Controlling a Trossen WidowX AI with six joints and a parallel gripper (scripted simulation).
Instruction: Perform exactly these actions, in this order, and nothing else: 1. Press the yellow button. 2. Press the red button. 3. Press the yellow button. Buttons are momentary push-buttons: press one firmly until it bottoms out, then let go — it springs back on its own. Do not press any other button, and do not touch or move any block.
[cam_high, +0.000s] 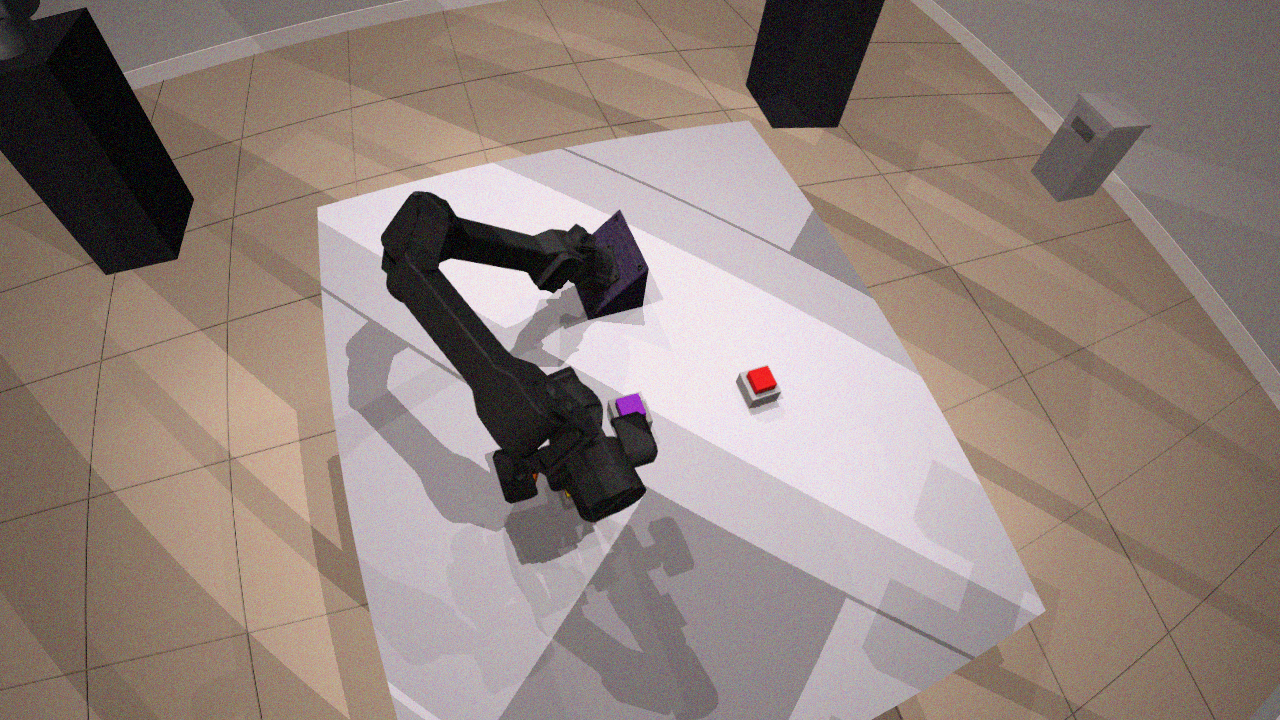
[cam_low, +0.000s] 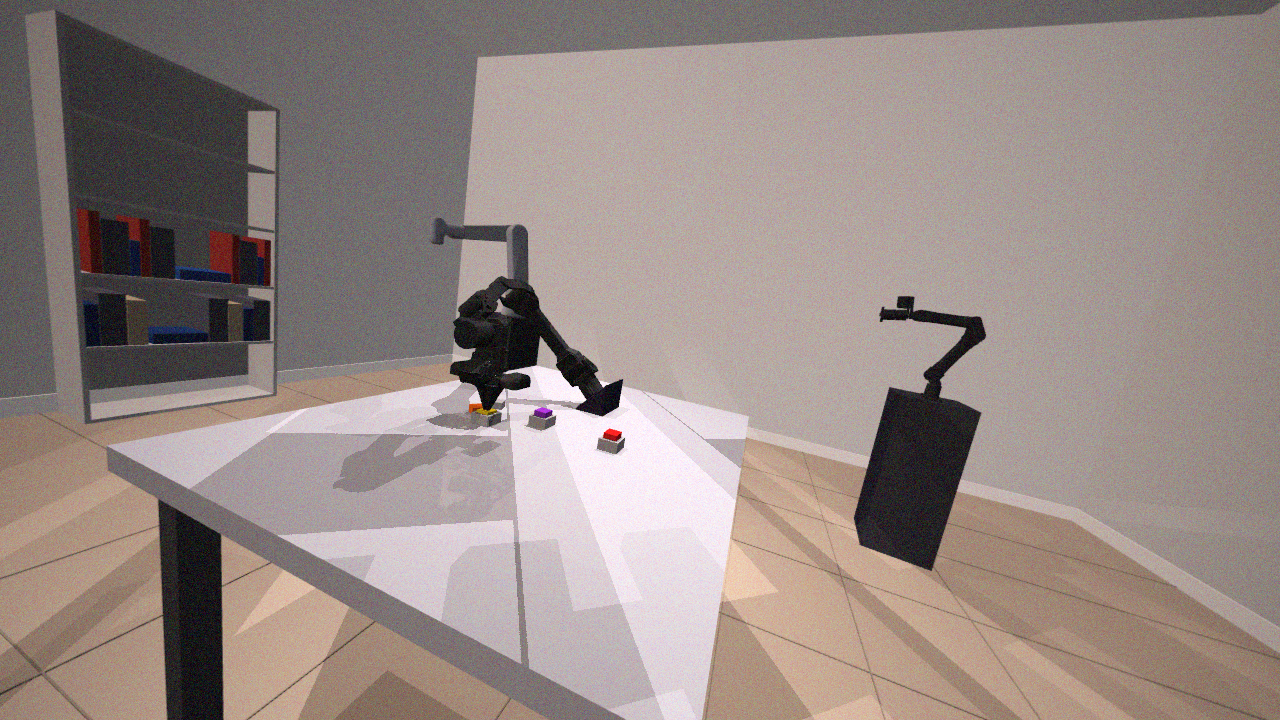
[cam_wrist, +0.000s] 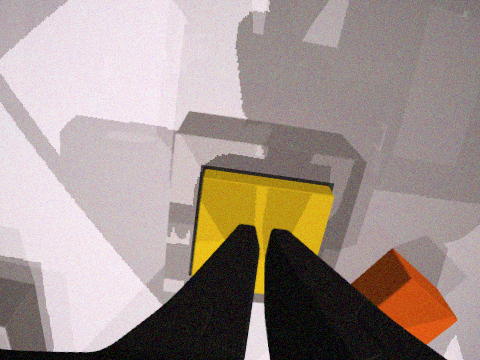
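The yellow button is 1 cm below my gripper tip. From my gripper tip the other things lie so: orange block: 3 cm behind, 6 cm to the right, 2 cm below; purple button: 9 cm behind, 9 cm to the left; small grey block: 10 cm behind, 7 cm to the right, 2 cm below.
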